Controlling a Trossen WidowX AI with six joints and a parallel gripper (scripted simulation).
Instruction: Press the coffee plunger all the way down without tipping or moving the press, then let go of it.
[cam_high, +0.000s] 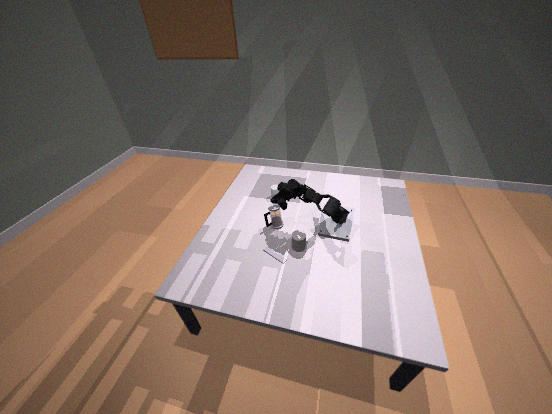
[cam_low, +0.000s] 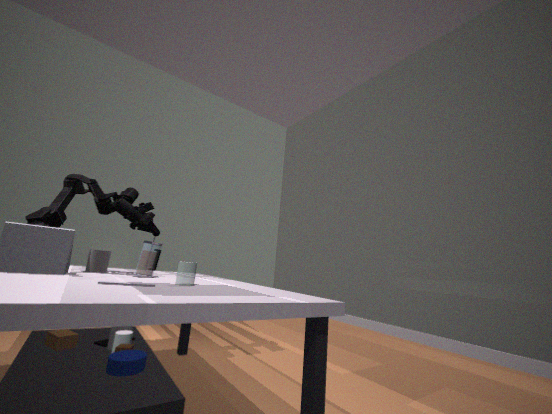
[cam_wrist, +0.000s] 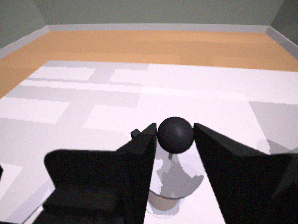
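Right now my gripper tip is 100 mm above the coffee press, 10 mm to the right of it and 10 mm past it.
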